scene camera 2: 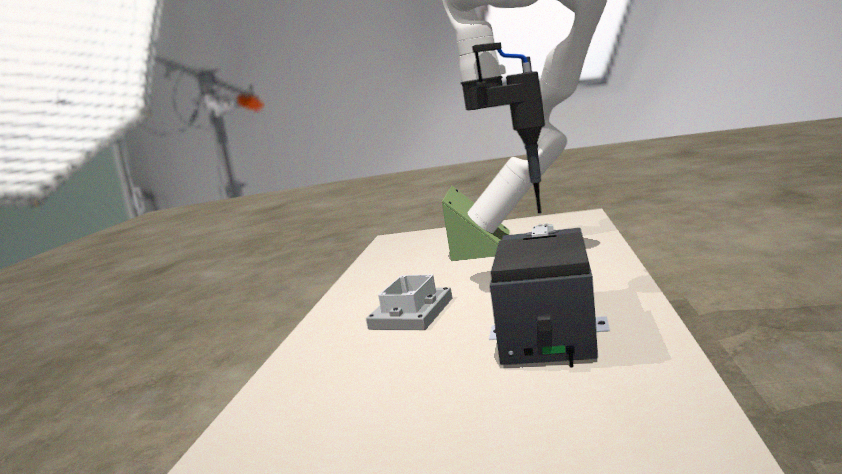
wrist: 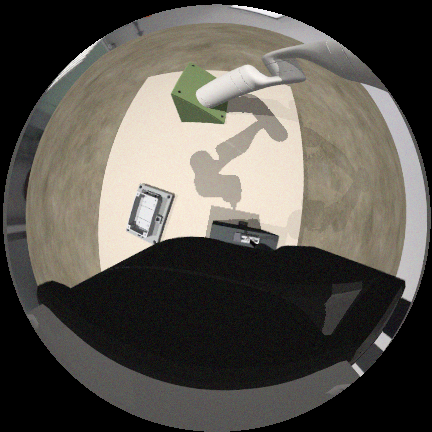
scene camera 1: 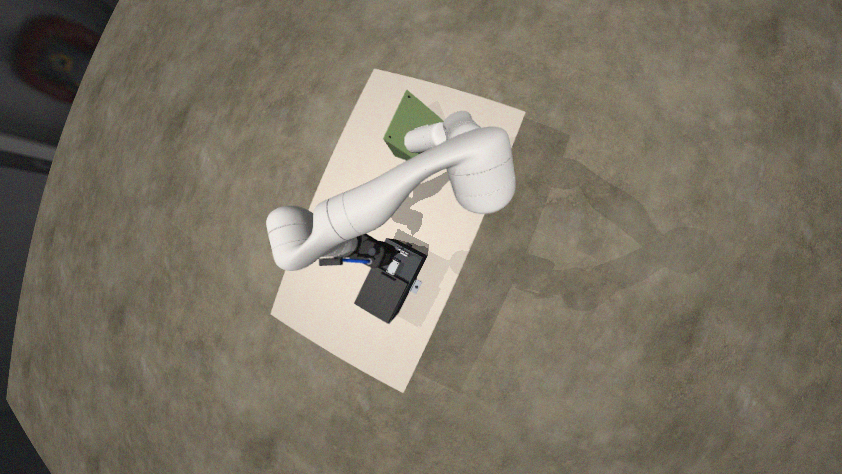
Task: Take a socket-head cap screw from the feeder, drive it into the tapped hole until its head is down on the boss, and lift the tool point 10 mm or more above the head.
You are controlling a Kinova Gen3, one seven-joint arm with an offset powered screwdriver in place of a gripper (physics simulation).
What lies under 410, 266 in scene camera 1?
A black screw feeder.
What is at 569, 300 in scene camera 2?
A black screw feeder.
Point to a black screw feeder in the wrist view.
At 219, 231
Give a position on a grey base plate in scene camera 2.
At 380, 321
